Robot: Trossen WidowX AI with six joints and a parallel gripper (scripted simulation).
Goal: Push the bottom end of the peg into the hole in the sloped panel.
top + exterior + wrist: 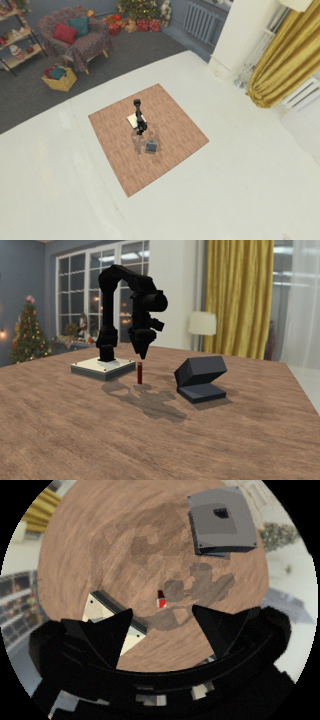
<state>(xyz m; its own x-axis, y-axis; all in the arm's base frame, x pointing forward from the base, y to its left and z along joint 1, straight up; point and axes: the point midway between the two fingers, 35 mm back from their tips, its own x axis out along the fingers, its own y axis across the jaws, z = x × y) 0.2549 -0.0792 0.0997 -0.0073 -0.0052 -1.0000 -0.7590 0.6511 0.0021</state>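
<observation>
Now: the red peg 4 cm below my gripper tip. From my gripper tip the other things lie so: panel foot 22 cm ahead, 3 cm to the left, 9 cm below; dark grey sloped panel 21 cm ahead, 4 cm to the left, 3 cm below.
</observation>
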